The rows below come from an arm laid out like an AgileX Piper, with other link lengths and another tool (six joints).
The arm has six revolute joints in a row. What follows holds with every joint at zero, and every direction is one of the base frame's.
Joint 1 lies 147.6 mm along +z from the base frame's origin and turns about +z.
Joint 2 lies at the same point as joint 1 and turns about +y.
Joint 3 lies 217.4 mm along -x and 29.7 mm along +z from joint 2 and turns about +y.
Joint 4 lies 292.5 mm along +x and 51.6 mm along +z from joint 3 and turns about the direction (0.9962, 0, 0.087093).
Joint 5 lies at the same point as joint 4 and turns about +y.
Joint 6 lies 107.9 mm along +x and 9.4 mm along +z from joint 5 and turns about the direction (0.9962, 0, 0.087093).
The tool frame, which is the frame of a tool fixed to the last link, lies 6.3 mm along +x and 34 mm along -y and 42.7 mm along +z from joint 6; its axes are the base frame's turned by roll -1.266, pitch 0.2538 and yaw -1.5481 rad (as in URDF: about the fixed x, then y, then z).
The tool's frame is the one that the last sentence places.
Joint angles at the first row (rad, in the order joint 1, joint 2, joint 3, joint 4, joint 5, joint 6):
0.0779, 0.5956, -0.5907, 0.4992, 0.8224, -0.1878
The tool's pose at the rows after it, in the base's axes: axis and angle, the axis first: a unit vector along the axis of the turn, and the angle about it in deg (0 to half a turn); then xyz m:
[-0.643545, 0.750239, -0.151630, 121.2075, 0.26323, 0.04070, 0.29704]
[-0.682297, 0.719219, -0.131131, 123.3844, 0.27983, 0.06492, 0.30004]
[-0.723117, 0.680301, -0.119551, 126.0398, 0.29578, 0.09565, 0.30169]
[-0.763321, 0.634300, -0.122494, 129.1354, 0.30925, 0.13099, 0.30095]
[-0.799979, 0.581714, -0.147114, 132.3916, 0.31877, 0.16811, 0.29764]
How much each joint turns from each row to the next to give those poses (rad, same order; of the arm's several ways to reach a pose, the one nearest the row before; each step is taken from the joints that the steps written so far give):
0.0571, 0.1147, -0.0821, -0.0115, 0.0213, -0.0255
0.0802, 0.1270, -0.0945, -0.0309, 0.0085, -0.0065
0.0993, 0.1327, -0.1028, -0.0619, 0.0029, 0.0128
0.1100, 0.1320, -0.1032, -0.0970, -0.0035, 0.0312
0.1149, 0.1231, -0.0916, -0.1430, -0.0161, 0.0534

